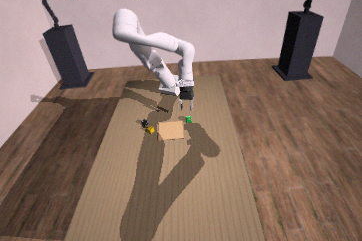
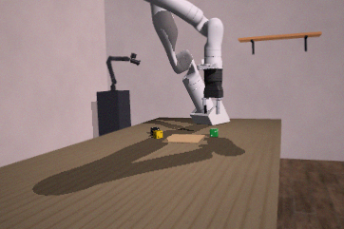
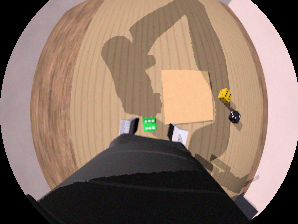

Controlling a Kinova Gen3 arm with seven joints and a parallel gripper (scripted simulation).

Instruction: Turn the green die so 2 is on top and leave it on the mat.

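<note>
The green die is 100 mm below my hand and 10 mm to the left of it. The rest, counted from my hand: tan mat (110 mm below, 100 mm to the right, 60 mm ahead); then yellow die (210 mm to the right, 100 mm below, 60 mm ahead); then black die (250 mm to the right, 100 mm below, 10 mm behind).
</note>
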